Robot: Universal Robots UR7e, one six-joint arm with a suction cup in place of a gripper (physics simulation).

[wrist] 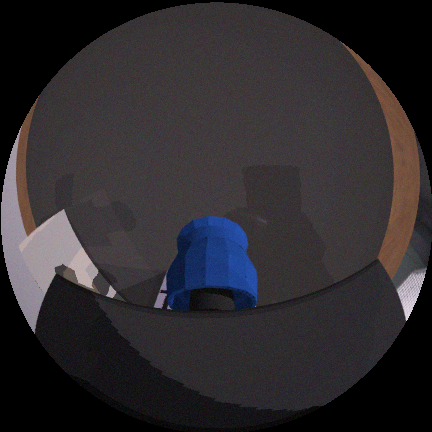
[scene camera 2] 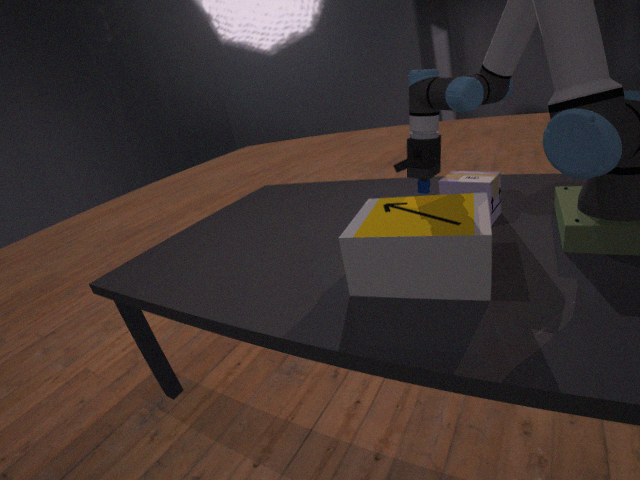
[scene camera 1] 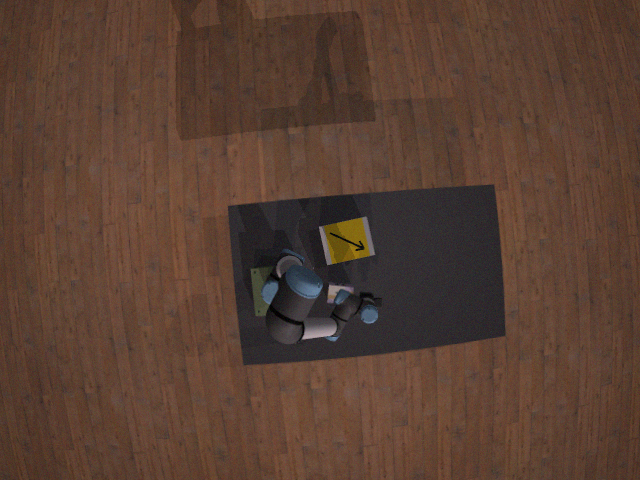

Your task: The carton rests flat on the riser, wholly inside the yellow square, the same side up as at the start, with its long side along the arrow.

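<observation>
The white-lilac carton [scene camera 1: 333, 295] [scene camera 2: 449, 187] [wrist: 160, 298] stands upright on the table, label up, behind the riser in scene camera 2; a sliver of its side shows in the wrist view. My blue suction cup [scene camera 2: 423, 187] [wrist: 212, 232] is low beside the carton, apart from it, and holds nothing. The cup's lower end is hidden behind the riser in scene camera 2, and the arm covers it in scene camera 1. The white riser [scene camera 1: 325, 248] [scene camera 2: 418, 268] [wrist: 45, 245] bears the yellow square [scene camera 1: 356, 229] [scene camera 2: 392, 224] with the black arrow [scene camera 1: 346, 241] [scene camera 2: 423, 214].
The dark table [scene camera 1: 439, 258] [scene camera 2: 258, 258] [wrist: 210, 100] carries the arm's green base plate [scene camera 1: 259, 294] [scene camera 2: 594, 238]. The riser stands between the carton and the near table edge in scene camera 2. The arm reaches over the table beside the carton.
</observation>
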